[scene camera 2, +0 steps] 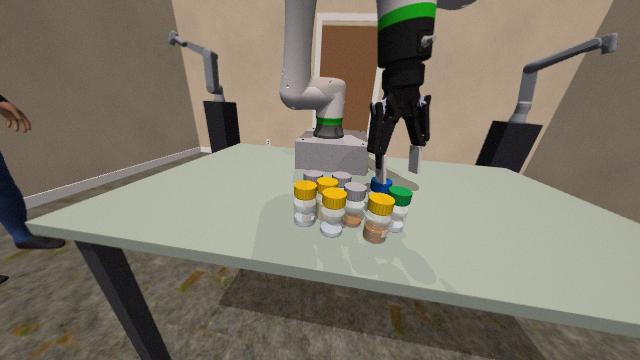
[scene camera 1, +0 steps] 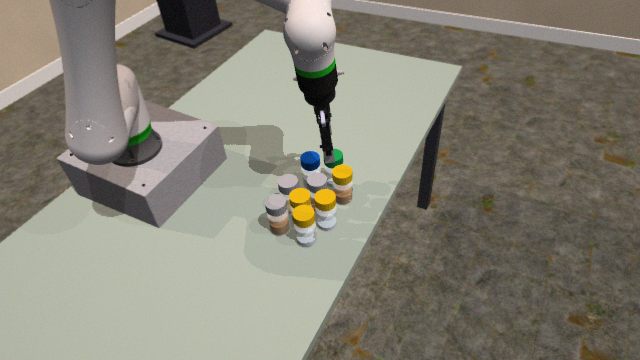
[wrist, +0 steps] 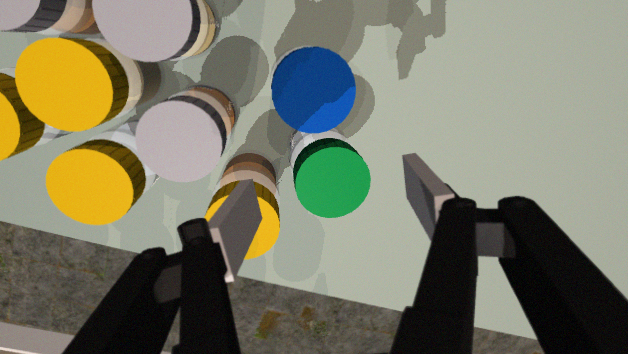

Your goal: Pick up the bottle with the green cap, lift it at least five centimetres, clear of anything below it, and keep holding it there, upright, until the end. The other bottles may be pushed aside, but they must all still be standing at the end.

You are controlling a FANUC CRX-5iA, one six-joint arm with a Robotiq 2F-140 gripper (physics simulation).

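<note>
The bottle with the green cap stands upright on the table, at the right of the group in the scene camera 2 view. My gripper is open and empty, above the bottles. In the wrist view the green cap lies between the two fingertips, the left fingertip overlaps a yellow cap and the right one is over the table. In the scene camera 1 view a fingertip covers part of the green cap. A blue-capped bottle stands close beside the green-capped one.
A yellow-capped bottle stands next to the green-capped one. Several more yellow-capped and grey-capped bottles stand upright in the group. The table's edge runs near the bottles. The arm's base block stands behind them.
</note>
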